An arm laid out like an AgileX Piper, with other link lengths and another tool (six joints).
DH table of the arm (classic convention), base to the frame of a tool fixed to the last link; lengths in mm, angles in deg. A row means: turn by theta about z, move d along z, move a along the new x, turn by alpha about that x. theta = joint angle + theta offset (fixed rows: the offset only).
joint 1: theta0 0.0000  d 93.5  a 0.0  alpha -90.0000
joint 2: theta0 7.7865  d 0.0  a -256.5  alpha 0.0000
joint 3: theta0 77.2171  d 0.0  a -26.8  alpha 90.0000
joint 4: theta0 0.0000  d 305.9  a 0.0  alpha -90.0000
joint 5: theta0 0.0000  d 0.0  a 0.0  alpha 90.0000
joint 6: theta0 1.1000  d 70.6  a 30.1  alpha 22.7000
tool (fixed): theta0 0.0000  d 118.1  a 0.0  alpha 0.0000
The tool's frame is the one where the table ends.
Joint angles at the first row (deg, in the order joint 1, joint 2, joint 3, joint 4, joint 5, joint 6):
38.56, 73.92, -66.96, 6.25, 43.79, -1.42
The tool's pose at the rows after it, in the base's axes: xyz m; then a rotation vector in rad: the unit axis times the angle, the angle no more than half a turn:
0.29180, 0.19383, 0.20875, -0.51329, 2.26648, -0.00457
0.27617, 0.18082, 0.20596, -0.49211, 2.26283, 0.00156
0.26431, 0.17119, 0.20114, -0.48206, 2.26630, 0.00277
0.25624, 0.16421, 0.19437, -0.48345, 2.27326, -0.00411
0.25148, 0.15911, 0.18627, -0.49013, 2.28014, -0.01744
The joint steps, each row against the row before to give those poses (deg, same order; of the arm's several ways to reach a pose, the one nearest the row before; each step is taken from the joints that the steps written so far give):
0.00, -6.28, 5.92, -0.47, -1.15, 1.26
0.00, -5.04, 4.54, -0.39, -0.25, 1.01
0.00, -3.62, 3.40, -0.20, 0.14, 0.63
0.00, -2.31, 2.62, -0.23, 0.17, 0.22
0.00, -1.32, 2.13, -0.40, -0.12, 0.04

